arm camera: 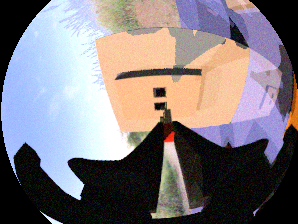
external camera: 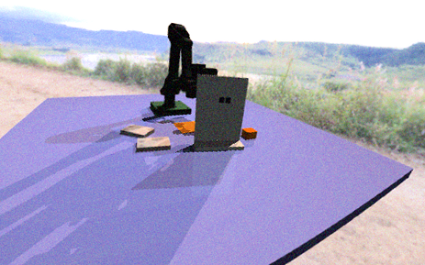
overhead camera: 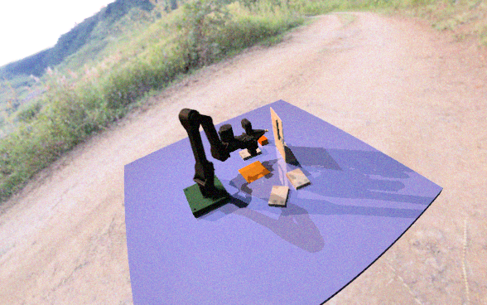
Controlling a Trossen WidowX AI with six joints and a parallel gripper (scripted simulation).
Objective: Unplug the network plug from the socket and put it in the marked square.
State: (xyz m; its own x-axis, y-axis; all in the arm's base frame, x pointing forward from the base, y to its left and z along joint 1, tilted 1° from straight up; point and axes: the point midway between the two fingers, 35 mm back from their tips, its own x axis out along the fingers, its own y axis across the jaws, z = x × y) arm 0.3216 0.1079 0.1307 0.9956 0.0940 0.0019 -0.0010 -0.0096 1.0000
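Now: gripper tip 11 cm past the orange marked square, 6 cm to the left of it and 16 cm above it. Round my gripper tip: plug: right at my gripper tip; orange block: 3 cm ahead, 14 cm to the left, 14 cm below; tan panel: 7 cm ahead, 1 cm to the right, 5 cm below.
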